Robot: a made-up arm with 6 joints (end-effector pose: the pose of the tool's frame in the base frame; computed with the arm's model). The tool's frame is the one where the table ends. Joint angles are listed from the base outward.
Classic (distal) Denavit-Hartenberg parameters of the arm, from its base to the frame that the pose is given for. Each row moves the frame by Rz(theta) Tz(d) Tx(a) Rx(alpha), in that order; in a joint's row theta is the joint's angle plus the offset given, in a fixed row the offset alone. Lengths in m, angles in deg.
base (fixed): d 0, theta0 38.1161, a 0.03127, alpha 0
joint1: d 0.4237, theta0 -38.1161, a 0.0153, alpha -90
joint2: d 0, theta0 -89.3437, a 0.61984, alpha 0
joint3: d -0.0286, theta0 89.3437, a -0.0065, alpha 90
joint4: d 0.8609, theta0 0, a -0.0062, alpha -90
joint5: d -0.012, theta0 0, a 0.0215, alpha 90
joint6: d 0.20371, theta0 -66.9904, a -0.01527, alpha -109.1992
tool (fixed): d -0.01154, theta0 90.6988, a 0, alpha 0
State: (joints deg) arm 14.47 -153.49 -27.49 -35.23 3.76 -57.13
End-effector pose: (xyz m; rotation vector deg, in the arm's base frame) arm -0.2270 -0.0864 -1.1945 49.77 -54.47 72.90
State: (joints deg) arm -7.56 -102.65 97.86 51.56 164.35 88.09
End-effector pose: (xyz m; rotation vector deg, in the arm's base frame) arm -0.5788 0.0840 0.9540 -25.36 -69.44 -68.68
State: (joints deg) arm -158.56 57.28 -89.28 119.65 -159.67 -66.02
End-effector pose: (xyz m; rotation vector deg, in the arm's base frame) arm -0.2191 0.0519 1.3448 1.21 -25.62 -1.60
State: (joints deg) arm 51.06 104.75 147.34 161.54 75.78 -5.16
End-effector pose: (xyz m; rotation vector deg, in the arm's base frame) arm -0.1213 -0.1066 -0.2028 -87.51 -9.80 -107.12
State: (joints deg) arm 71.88 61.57 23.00 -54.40 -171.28 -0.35
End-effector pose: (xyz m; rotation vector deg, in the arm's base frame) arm 0.3972 1.1750 0.8079 -74.64 -27.43 41.99
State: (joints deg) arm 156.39 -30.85 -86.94 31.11 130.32 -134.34
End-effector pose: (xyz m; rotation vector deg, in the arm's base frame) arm 0.8936 -0.3937 0.7281 -17.24 79.82 25.24
